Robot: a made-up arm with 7 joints. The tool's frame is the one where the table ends. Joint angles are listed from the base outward.
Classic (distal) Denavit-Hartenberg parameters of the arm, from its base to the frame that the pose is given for. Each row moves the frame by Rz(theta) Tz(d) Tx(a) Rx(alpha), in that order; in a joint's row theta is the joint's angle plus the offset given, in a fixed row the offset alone. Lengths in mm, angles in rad.
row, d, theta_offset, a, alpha
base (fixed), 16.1, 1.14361, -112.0, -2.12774
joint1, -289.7, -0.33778, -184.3, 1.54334
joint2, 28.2, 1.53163, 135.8, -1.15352
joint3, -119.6, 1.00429, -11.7, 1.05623
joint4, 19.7, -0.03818, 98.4, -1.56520
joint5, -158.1, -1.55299, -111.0, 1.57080
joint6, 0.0, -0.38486, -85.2, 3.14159
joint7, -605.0, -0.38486, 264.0, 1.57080
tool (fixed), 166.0, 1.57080, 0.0, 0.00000
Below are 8 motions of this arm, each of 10 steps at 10 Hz.
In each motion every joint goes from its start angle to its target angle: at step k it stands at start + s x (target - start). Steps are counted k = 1, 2, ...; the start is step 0. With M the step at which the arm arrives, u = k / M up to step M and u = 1 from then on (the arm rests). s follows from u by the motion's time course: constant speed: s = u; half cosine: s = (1 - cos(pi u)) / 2; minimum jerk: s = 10 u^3 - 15 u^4 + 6 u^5.
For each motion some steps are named. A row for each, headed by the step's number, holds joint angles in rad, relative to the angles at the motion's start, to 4 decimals.
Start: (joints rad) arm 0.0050 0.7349 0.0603 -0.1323 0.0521 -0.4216 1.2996
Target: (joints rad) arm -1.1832 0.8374 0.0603 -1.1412 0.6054 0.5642 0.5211
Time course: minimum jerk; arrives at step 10
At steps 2, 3, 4, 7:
2: -0.0688 0.0059 0.0000 -0.0584 0.0320 0.0571 -0.0451
3: -0.1938 0.0167 0.0000 -0.1645 0.0902 0.1608 -0.1270
4: -0.3772 0.0325 0.0000 -0.3203 0.1756 0.3129 -0.2471
7: -0.9944 0.0858 0.0000 -0.8444 0.4631 0.8250 -0.6515

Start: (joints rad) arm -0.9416 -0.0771 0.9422 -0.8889 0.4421 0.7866 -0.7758
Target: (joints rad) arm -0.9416 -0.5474 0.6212 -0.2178 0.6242 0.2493 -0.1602
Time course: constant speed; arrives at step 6
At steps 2, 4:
2: 0.0000 -0.1568 -0.1070 0.2237 0.0607 -0.1791 0.2052
4: 0.0000 -0.3135 -0.2140 0.4474 0.1214 -0.3582 0.4104

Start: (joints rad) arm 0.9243 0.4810 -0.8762 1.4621 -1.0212 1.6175 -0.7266
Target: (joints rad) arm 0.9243 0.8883 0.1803 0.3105 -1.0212 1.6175 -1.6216
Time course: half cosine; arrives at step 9
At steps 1, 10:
1: 0.0000 0.0123 0.0319 -0.0347 0.0000 0.0000 -0.0270
10: 0.0000 0.4073 1.0565 -1.1516 0.0000 0.0000 -0.8950

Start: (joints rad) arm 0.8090 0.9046 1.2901 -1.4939 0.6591 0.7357 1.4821
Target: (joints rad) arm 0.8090 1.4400 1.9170 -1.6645 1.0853 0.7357 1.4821
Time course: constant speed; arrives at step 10
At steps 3, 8, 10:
3: 0.0000 0.1606 0.1881 -0.0512 0.1279 0.0000 0.0000
8: 0.0000 0.4283 0.5015 -0.1365 0.3410 0.0000 0.0000
10: 0.0000 0.5354 0.6269 -0.1706 0.4262 0.0000 0.0000

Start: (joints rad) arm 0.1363 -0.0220 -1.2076 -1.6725 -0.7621 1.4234 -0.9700
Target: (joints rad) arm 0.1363 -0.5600 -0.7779 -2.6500 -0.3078 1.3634 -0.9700
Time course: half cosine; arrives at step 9
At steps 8, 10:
8: 0.0000 -0.5218 0.4167 -0.9480 0.4406 -0.0582 0.0000
10: 0.0000 -0.5380 0.4297 -0.9775 0.4543 -0.0600 0.0000

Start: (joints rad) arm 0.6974 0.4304 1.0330 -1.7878 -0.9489 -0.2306 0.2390
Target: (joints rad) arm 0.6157 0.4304 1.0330 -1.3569 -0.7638 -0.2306 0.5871
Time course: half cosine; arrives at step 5
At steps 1, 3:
1: -0.0078 0.0000 0.0000 0.0411 0.0177 0.0000 0.0332
3: -0.0535 0.0000 0.0000 0.2820 0.1211 0.0000 0.2278

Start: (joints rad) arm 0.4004 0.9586 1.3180 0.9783 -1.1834 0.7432 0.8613
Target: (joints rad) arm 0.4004 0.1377 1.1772 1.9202 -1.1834 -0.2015 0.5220
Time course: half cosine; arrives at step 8
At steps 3, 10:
3: 0.0000 -0.2534 -0.0435 0.2907 0.0000 -0.2916 -0.1047
10: 0.0000 -0.8209 -0.1408 0.9419 0.0000 -0.9447 -0.3393

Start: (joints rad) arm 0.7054 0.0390 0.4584 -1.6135 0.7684 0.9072 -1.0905
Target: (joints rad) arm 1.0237 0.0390 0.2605 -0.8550 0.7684 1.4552 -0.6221
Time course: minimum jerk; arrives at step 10
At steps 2, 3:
2: 0.0184 0.0000 -0.0115 0.0439 0.0000 0.0317 0.0271
3: 0.0519 0.0000 -0.0323 0.1237 0.0000 0.0894 0.0764

